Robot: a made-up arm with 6 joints.
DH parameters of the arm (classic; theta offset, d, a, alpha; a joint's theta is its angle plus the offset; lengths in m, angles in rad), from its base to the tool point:
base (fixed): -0.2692 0 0.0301 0
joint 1: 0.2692 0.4 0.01 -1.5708
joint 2: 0.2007 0 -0.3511 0
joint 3: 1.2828 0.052 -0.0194 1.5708
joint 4: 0 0.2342 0.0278 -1.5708
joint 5: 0 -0.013 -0.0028 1.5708
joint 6: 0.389 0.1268 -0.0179 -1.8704
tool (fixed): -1.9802 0.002 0 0
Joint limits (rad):
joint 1: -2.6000..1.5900
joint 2: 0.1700..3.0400
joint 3: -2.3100..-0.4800
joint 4: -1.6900..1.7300
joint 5: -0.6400..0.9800
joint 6: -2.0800..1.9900
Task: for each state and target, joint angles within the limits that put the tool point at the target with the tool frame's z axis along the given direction. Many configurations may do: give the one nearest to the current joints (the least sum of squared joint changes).
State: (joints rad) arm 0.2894 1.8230 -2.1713 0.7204 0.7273 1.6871
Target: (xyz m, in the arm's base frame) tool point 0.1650 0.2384 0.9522 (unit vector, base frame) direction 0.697 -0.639 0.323
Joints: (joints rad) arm 0.5572 1.3355 -2.1933 0.9094 0.8931 1.8248
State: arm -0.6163 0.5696 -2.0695 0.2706 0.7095 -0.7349
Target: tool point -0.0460 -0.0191 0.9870 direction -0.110 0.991 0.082
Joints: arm 0.0626 0.7178 -2.0763 -0.3614 0.9800 -0.0820
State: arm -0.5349 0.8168 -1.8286 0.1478 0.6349 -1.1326
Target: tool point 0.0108 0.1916 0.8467 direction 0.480 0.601 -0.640
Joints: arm -0.9813 0.2077 -1.5458 0.3806 0.9097 -1.0882
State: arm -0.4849 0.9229 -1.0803 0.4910 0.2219 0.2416
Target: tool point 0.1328 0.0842 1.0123 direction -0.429 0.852 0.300
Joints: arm -1.0568 0.8359 -2.0258 1.0862 0.7938 -0.0627
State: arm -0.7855 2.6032 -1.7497 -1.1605 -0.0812 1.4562
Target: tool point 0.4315 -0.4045 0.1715 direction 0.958 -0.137 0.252
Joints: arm -0.6771 2.8551 -1.9310 -0.9364 0.7246 1.5472
